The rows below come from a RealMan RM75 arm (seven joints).
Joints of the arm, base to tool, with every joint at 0 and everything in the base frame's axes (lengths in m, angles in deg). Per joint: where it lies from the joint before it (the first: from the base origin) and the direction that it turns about. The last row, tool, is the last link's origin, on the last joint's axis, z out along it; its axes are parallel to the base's.
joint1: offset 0 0 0.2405 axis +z
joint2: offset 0 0 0 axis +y
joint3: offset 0 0 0.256 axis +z
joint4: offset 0 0 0 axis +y
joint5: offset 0 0 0.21 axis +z
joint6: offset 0 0 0 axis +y
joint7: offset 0 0 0.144 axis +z
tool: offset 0 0 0
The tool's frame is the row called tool.
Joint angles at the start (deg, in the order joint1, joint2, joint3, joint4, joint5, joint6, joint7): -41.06 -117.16 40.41 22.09 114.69 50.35 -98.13
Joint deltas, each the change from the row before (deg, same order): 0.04 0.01 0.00 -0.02 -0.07 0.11 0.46; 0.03 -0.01 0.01 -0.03 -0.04 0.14 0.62; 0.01 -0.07 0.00 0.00 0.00 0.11 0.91; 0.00 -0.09 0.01 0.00 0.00 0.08 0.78; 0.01 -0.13 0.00 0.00 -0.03 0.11 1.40; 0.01 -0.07 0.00 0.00 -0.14 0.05 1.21; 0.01 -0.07 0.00 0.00 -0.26 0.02 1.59; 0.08 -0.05 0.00 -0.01 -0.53 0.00 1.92; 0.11 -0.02 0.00 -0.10 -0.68 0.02 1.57
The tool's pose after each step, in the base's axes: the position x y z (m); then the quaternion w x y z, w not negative. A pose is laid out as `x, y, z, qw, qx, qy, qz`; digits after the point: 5 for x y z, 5 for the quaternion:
-0.28673, 0.41186, -0.02231, 0.29631, -0.83283, -0.43653, -0.16741
-0.28664, 0.41145, -0.02264, 0.29594, -0.83535, -0.43236, -0.16636
-0.28626, 0.41104, -0.02335, 0.29589, -0.83906, -0.42586, -0.16451
-0.28579, 0.41065, -0.02421, 0.29567, -0.84226, -0.42027, -0.16296
-0.28517, 0.41010, -0.02540, 0.29588, -0.84757, -0.41034, -0.16029
-0.28472, 0.40992, -0.02590, 0.29688, -0.85156, -0.40195, -0.15858
-0.28417, 0.40992, -0.02627, 0.29883, -0.85630, -0.39103, -0.15667
-0.28390, 0.40992, -0.02621, 0.30204, -0.86083, -0.37887, -0.15555
-0.28388, 0.40974, -0.02613, 0.30469, -0.86347, -0.37039, -0.15620

